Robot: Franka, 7 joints.
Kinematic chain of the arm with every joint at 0, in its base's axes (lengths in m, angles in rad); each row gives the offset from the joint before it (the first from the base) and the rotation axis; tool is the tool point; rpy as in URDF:
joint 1: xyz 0 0 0.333 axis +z
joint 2: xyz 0 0 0 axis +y
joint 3: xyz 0 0 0.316 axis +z
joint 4: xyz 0.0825 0 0 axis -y
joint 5: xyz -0.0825 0 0.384 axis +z
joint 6: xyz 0 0 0 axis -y
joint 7: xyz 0.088 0 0 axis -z
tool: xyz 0 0 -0.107 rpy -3.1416 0 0
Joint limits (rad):
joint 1: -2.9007..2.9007
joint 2: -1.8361..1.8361
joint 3: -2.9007..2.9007
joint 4: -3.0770..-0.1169
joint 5: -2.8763..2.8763
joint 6: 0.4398..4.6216
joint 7: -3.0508..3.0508
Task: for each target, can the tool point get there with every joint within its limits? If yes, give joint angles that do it. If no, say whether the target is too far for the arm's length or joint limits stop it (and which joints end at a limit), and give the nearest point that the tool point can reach.
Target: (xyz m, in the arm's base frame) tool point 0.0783 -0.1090 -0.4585
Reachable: no: joint limits stop it (at a limit: joint 2) | nearest point 0.0938 -0.1306 -0.3464 | short by 0.115 m
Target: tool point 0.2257 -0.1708 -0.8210
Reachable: no: too far | nearest point 0.2258 -0.1709 -0.3608 | short by 0.460 m
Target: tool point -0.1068 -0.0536 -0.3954
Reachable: no: joint limits stop it (at a limit: joint 2) | nearest point -0.1212 -0.0608 -0.3398 | short by 0.058 m
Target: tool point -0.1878 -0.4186 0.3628
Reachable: yes | joints -0.3494 0.0708 -1.9119 -2.4745 -1.3882 3.5296 1.6280
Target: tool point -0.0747 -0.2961 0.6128
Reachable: yes | joints -2.0737 -0.6930 -0.1023 -2.6834 2.1094 0.9858 -0.3866
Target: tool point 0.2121 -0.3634 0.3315
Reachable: yes | joints 0.2628 -0.9911 -1.5442 -2.6824 -1.0557 2.8667 -0.7207
